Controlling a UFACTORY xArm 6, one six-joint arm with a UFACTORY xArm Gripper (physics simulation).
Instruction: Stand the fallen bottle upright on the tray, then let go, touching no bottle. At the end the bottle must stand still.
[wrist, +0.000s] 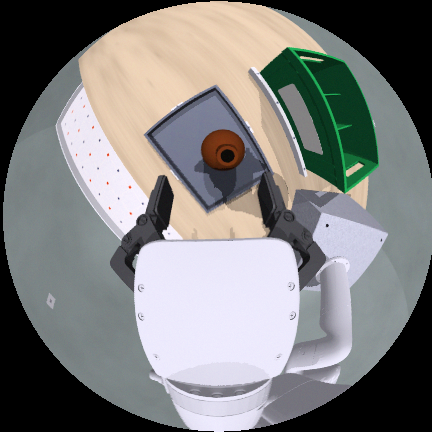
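Pixels of known places: gripper, between the fingertips: (214, 181); arm's base, origin of its link: (332, 269).
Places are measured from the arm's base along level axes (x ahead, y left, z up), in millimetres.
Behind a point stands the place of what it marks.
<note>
The brown bottle (220, 142) @(z -63, x 419, y 179 mm) stands upright on the grey-blue tray (182, 142) @(z -182, x 450, y 249 mm), seen from above with its round dark mouth facing the camera. It stands toward the tray's right side, and its shadow falls on the tray floor. My gripper (214, 181) @(z 24, x 396, y 203 mm) is open, with its two black fingers wide apart and nothing between them. The fingers are above and nearer the camera's lower side than the bottle, apart from it. The bottle's lower part is hidden under its shoulder.
A green crate (345, 167) @(z -70, x 284, y -77 mm) with compartments stands at the right. A thin white rail (280, 117) @(z -169, x 417, y 18 mm) runs between it and the tray. A white board with red and dark dots (95, 155) lies along the left table edge. A grey block-like base (350, 235) @(z -6, x 128, y -49 mm) is at the lower right.
</note>
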